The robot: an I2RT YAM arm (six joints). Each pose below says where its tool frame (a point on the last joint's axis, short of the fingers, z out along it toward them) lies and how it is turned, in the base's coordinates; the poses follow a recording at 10 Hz.
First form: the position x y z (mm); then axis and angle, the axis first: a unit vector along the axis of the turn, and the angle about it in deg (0 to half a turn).
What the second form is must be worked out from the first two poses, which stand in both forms.
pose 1, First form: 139.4, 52.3, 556.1, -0.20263, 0.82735, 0.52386, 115.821
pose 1, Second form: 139.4, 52.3, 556.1, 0.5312, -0.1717, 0.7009, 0.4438
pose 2, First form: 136.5, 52.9, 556.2, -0.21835, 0.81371, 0.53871, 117.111
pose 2, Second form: 136.5, 52.9, 556.2, 0.5217, -0.1863, 0.6942, 0.4596
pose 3, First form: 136.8, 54.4, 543.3, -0.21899, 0.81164, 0.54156, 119.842
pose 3, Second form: 136.8, 54.4, 543.3, 0.5012, -0.1895, 0.7023, 0.4686
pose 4, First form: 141.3, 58.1, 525.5, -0.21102, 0.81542, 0.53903, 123.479
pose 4, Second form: 141.3, 58.1, 525.5, 0.4735, -0.1859, 0.7182, 0.4748
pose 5, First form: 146.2, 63.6, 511.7, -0.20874, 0.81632, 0.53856, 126.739
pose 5, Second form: 146.2, 63.6, 511.7, 0.4482, -0.1866, 0.7297, 0.4814
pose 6, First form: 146.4, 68.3, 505.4, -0.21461, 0.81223, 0.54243, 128.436
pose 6, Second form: 146.4, 68.3, 505.4, 0.4349, -0.1932, 0.7314, 0.4884
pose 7, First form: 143.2, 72.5, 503.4, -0.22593, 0.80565, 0.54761, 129.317
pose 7, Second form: 143.2, 72.5, 503.4, 0.4280, -0.2042, 0.7281, 0.4949
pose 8, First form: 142.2, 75.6, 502.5, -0.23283, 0.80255, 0.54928, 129.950
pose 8, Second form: 142.2, 75.6, 502.5, 0.4230, -0.2110, 0.7272, 0.4977
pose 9, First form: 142.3, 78.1, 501.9, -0.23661, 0.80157, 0.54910, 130.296
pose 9, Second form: 142.3, 78.1, 501.9, 0.4203, -0.2147, 0.7273, 0.4982
